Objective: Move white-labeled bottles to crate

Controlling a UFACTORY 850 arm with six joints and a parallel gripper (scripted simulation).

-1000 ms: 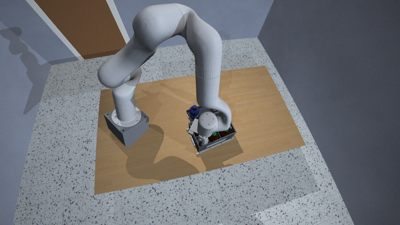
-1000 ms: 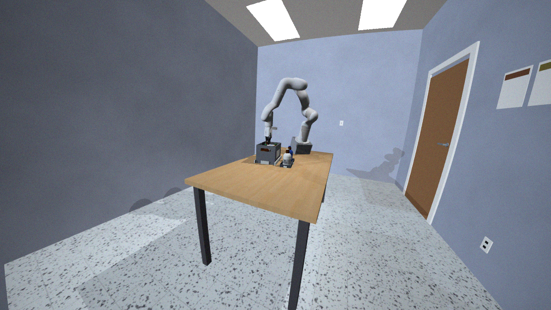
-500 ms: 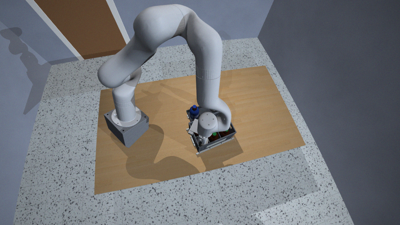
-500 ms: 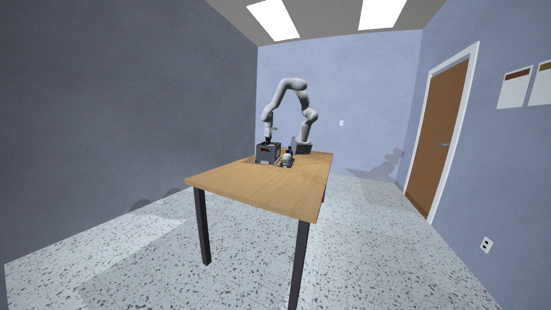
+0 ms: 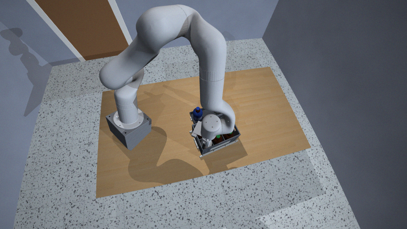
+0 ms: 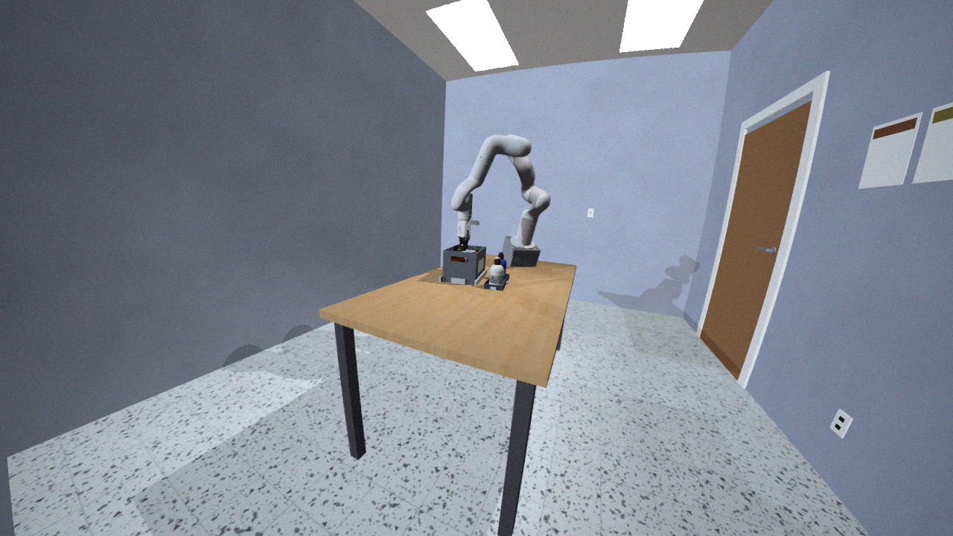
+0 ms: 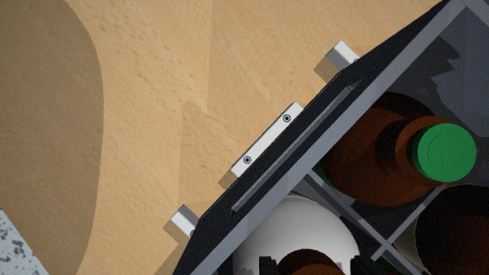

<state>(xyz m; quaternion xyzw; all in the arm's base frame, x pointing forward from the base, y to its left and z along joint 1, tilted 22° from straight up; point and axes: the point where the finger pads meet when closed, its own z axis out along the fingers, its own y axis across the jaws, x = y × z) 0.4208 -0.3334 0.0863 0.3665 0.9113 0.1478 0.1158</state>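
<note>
Now: the crate 90 mm ahead of my hand, 50 mm to the left of it and 90 mm below it. Round my hand: blue-labeled bottle (20 mm ahead, 240 mm to the left, 90 mm below); dark tray (110 mm ahead, 250 mm to the left, 170 mm below).
</note>
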